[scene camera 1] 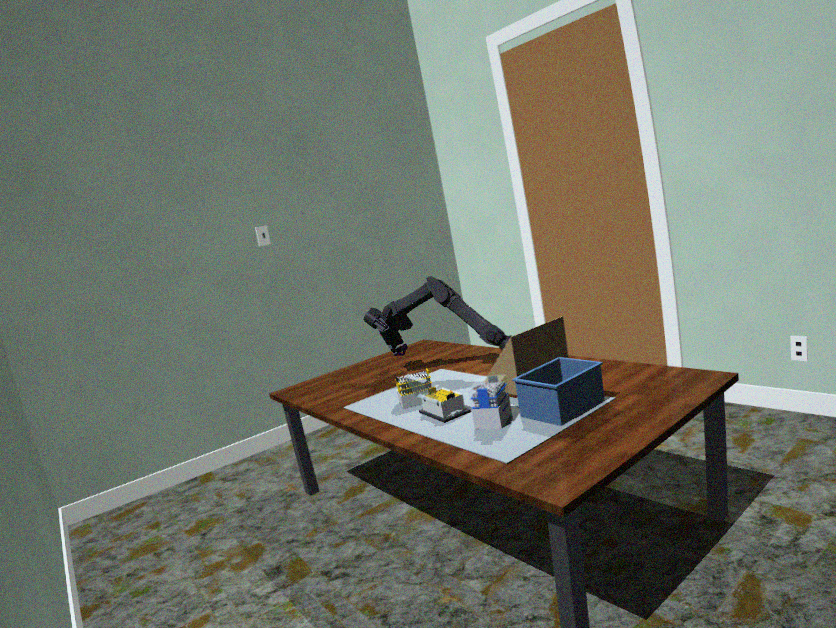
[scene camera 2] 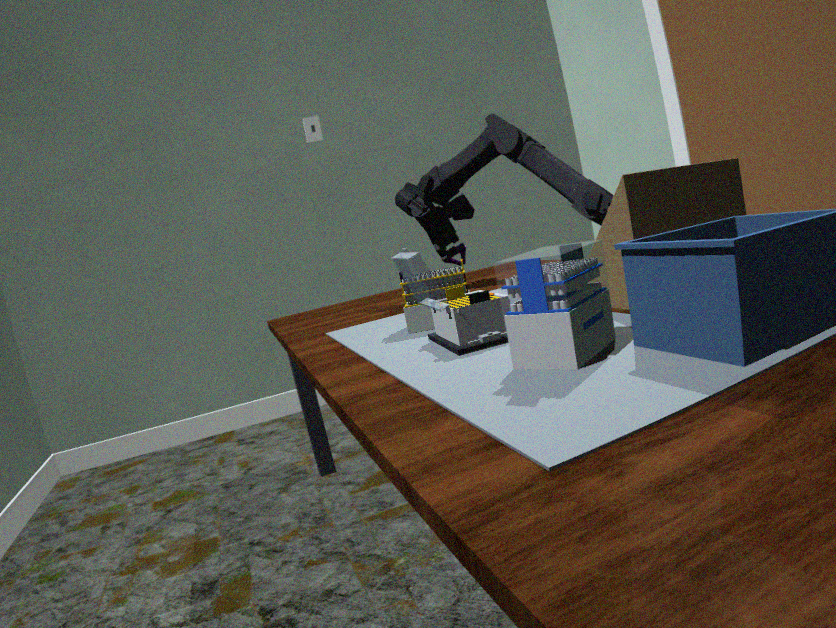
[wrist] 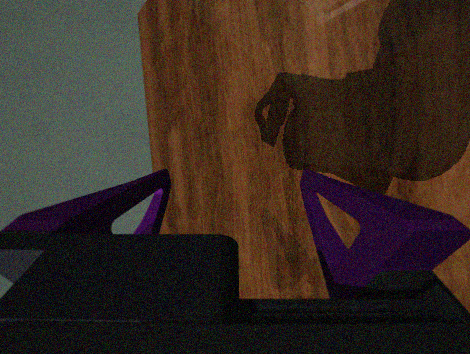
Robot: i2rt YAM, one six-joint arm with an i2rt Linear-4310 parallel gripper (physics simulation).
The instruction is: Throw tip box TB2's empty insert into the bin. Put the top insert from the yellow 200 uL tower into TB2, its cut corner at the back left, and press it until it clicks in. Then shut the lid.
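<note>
My gripper is open, with bare tabletop showing between its purple fingers in the wrist view. It is above the table, beyond the yellow tower, which has stacked yellow inserts with grey tips on a pale base. A pale tip box, apparently TB2, sits on a dark base nearer the cameras. A yellow insert lies in its top; no tips are visible in it. Its label and the lid's state are unclear. The blue bin stands at the right.
A blue tip tower stands between the tip box and the bin. A tan and dark upright panel stands behind, near the arm's base. The towers and tip box stand on a pale mat.
</note>
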